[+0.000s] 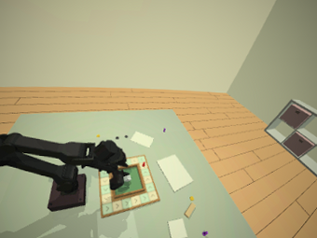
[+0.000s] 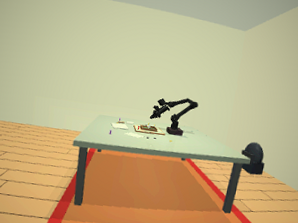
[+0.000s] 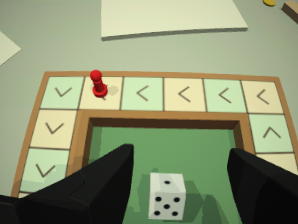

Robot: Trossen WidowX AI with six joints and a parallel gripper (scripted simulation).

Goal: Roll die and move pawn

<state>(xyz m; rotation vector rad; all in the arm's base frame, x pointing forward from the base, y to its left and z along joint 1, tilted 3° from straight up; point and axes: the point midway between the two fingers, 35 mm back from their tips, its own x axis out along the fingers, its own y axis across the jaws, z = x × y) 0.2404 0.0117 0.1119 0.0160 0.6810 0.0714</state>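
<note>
The red pawn lies 110 mm ahead of my gripper tip, 80 mm to the left of it and 100 mm below it. Also, from my gripper tip: white die (70 mm below); white sheet (290 mm ahead, 20 mm to the left, 120 mm below); green dice tray (120 mm below).
</note>
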